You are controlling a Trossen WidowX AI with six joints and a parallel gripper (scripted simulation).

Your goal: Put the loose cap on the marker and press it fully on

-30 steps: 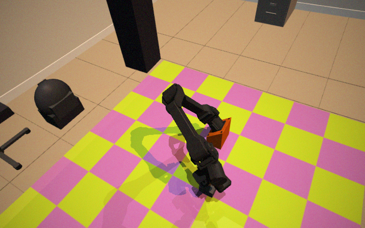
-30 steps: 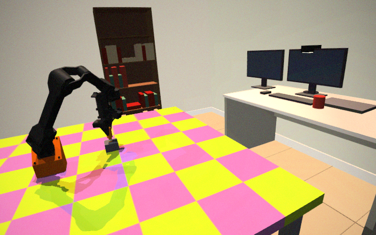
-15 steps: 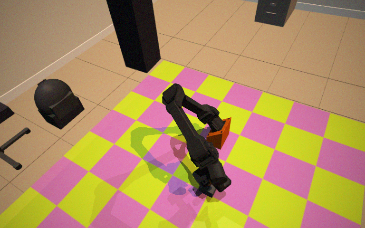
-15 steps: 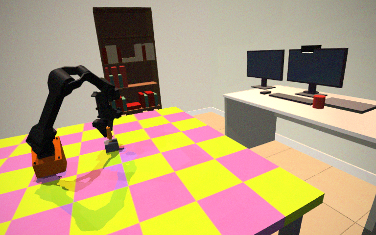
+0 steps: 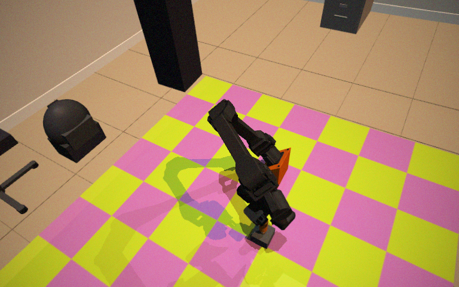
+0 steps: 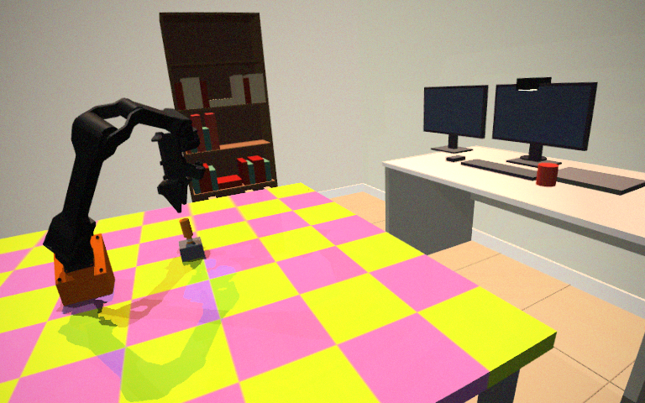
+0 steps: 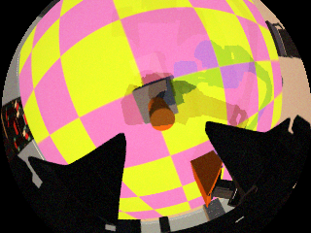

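Now: gripper tip 6 cm above the orange cap. From my gripper tip the other things lie so: dark grey holder block (13 cm below).
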